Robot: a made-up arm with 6 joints.
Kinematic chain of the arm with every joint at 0, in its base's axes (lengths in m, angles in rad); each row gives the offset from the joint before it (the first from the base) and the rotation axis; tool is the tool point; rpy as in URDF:
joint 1: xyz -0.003 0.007 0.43 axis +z
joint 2: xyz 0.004 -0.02 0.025 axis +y
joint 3: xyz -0.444 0 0.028 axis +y
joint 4: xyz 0.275 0.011 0.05 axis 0.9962 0 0.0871
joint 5: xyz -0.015 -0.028 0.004 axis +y
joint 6: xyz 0.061 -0.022 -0.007 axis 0.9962 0 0.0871
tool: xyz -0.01 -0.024 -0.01 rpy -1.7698 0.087 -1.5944
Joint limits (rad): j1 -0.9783..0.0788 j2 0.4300..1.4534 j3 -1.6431..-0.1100 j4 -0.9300..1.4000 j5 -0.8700..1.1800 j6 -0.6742..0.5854
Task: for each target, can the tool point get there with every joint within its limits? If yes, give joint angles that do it. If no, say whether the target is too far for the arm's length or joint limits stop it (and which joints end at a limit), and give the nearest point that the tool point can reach.
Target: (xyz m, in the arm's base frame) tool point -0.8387 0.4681 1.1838
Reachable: no: too far | nearest point -0.3656 0.2071 0.9828 | short by 0.576 m
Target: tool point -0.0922 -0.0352 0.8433
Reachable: yes | joints -0.4247 0.5787 -0.9334 0.7223 -0.3658 -0.4926
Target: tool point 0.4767 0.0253 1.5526
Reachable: no: too far | nearest point 0.2500 -0.0028 1.0834 | short by 0.522 m
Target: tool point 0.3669 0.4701 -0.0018
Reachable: no: joint limits stop it (at a limit: joint 1, joint 2, joint 3, joint 4) | nearest point -0.0555 0.1356 0.5513 | short by 0.772 m
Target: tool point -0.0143 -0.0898 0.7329
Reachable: yes | joints -0.8771 1.0467 -0.6391 0.1688 0.6568 0.2855
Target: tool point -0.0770 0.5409 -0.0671
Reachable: no: joint limits stop it (at a limit: joint 1, joint 2, joint 3, joint 5) | nearest point -0.0710 0.1403 0.5494 | short by 0.735 m
